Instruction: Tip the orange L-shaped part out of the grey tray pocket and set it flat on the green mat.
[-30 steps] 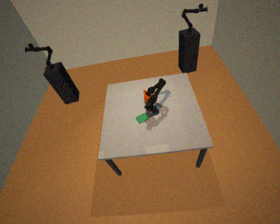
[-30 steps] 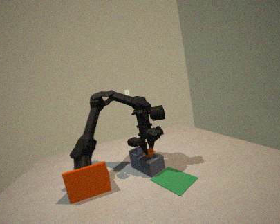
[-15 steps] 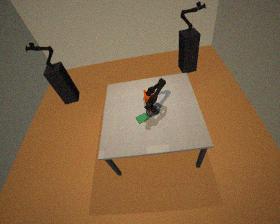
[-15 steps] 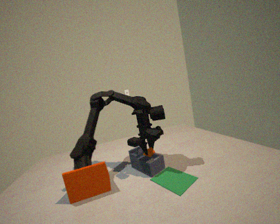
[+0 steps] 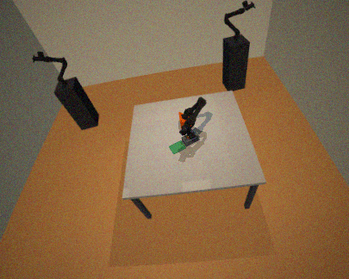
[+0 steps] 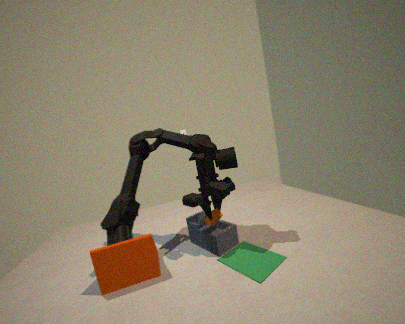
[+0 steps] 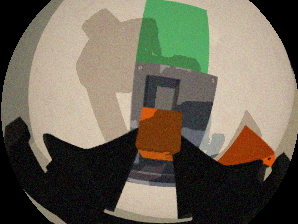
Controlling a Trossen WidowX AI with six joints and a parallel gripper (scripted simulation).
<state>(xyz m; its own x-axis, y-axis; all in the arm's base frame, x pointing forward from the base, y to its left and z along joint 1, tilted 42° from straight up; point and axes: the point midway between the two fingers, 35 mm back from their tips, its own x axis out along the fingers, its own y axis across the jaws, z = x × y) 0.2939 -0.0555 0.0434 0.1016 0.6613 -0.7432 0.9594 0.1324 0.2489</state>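
My gripper tip is 3 cm short of the green mat, 14 cm to the left of it and 10 cm above it. Round my gripper tip: orange L-shaped part (2 cm behind, 3 cm to the left, 3 cm below).
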